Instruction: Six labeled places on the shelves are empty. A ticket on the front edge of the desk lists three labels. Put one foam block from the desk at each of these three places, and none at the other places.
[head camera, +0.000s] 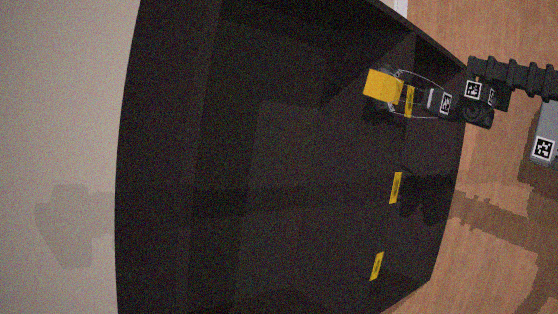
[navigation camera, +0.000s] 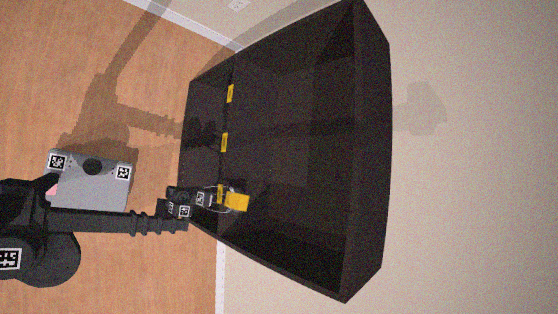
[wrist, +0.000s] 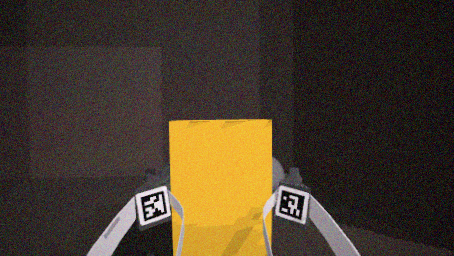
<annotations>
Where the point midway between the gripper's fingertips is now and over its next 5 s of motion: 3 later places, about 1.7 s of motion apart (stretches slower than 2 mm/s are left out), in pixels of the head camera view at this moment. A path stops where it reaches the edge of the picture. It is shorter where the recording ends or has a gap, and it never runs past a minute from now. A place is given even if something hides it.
My gripper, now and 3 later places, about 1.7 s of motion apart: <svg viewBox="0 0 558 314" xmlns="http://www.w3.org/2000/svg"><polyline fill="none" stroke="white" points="374,84 351,79 386,87 438,148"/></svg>
</annotations>
